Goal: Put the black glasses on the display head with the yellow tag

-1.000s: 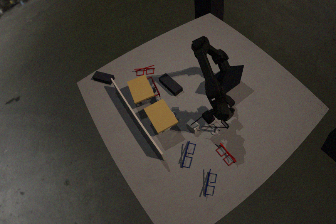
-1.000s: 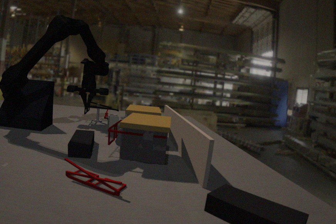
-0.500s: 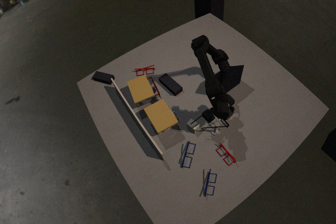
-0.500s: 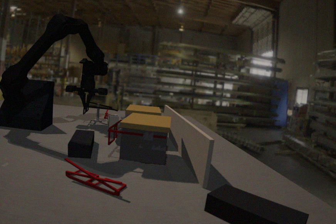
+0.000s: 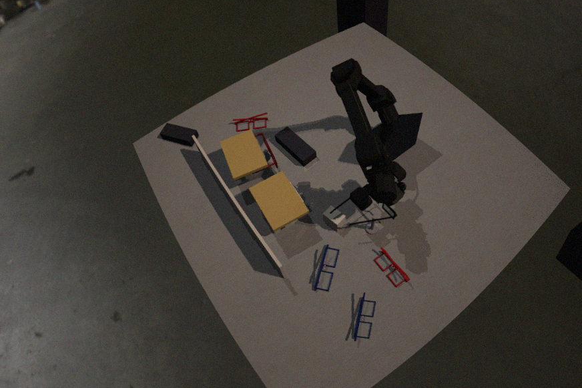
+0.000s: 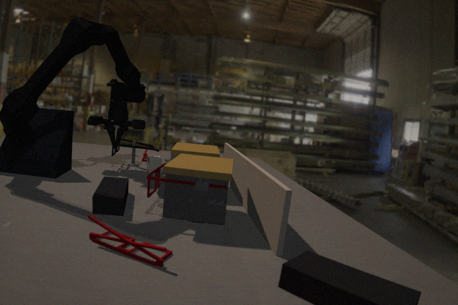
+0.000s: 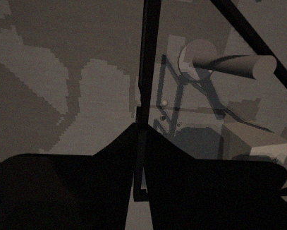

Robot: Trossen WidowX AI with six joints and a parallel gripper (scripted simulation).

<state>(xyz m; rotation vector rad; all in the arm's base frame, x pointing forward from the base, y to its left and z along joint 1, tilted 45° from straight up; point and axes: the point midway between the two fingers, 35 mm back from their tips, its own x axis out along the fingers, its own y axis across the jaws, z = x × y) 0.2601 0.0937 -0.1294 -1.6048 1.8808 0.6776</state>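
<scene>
Now: gripper tip 60 mm short of the grey post stand, 50 mm to the right of it and 40 mm above it. From my gripper tip the other things lie so: white block (130 mm ahead, 60 mm to the right, 30 mm below); then display head (210 mm ahead, 190 mm to the right); then white board (330 mm ahead, 320 mm to the right).
</scene>
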